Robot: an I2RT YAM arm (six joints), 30 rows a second.
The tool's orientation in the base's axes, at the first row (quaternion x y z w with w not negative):
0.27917, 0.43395, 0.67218, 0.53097
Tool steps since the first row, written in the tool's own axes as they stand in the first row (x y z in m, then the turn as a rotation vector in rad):
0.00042, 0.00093, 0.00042, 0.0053, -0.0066, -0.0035
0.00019, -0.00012, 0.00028, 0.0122, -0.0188, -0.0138
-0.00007, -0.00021, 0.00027, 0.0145, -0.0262, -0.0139
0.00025, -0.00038, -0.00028, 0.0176, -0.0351, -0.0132
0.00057, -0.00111, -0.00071, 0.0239, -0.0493, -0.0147
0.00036, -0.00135, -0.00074, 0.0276, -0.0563, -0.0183
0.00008, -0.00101, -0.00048, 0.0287, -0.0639, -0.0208
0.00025, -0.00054, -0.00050, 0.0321, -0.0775, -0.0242
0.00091, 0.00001, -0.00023, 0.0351, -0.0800, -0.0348
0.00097, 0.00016, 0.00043, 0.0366, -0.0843, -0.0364
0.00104, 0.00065, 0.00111, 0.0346, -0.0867, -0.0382
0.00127, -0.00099, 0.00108, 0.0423, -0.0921, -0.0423
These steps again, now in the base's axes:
-0.00021, 0.00047, 0.00098, -0.0013, 0.0045, -0.0079
0.00024, 0.00027, 0.00001, -0.0061, 0.0088, -0.0240
0.00034, 0.00002, -0.00005, -0.0033, 0.0114, -0.0308
-0.00013, 0.00018, -0.00049, 0.0006, 0.0151, -0.0386
-0.00023, 0.00041, -0.00136, 0.0043, 0.0216, -0.0523
-0.00008, 0.00021, -0.00156, 0.0035, 0.0245, -0.0605
0.00005, 0.00000, -0.00112, 0.0047, 0.0253, -0.0684
-0.00023, 0.00013, -0.00073, 0.0073, 0.0284, -0.0822
-0.00045, 0.00080, -0.00018, -0.0012, 0.0283, -0.0897
0.00001, 0.00104, 0.00026, -0.0009, 0.0296, -0.0943
0.00033, 0.00127, 0.00100, -0.0008, 0.0273, -0.0971
0.00101, 0.00158, -0.00047, -0.0038, 0.0338, -0.1044

